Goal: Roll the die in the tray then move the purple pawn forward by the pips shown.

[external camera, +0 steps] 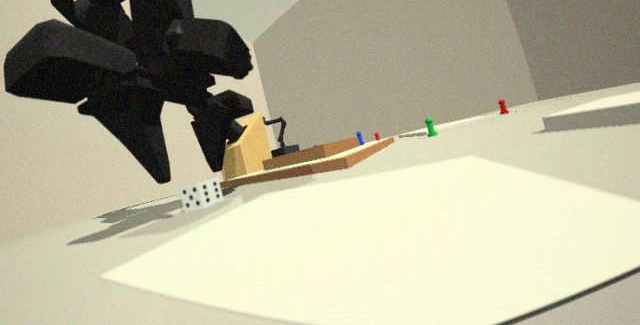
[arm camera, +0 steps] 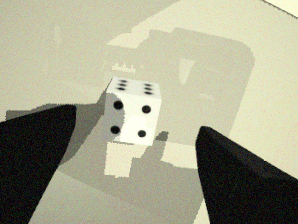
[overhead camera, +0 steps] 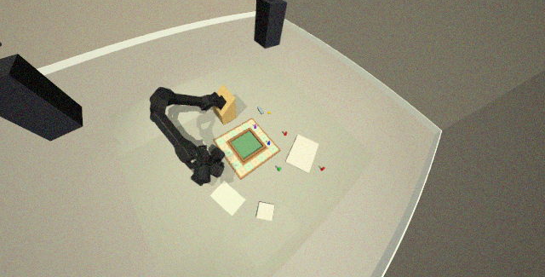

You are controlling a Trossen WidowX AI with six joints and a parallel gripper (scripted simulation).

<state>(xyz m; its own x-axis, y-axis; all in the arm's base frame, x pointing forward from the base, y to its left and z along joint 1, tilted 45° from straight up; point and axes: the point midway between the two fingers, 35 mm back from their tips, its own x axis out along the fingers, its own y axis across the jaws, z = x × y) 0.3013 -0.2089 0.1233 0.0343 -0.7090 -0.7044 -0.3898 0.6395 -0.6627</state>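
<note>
Now: gripper tip 2 cm above the white die. From my gripper tip the other things lie so: blue pawn (4 cm ahead, 35 cm to the left); green tray (3 cm behind, 24 cm to the left, 2 cm below); green pawn (19 cm ahead, 30 cm to the left, 2 cm below).
</note>
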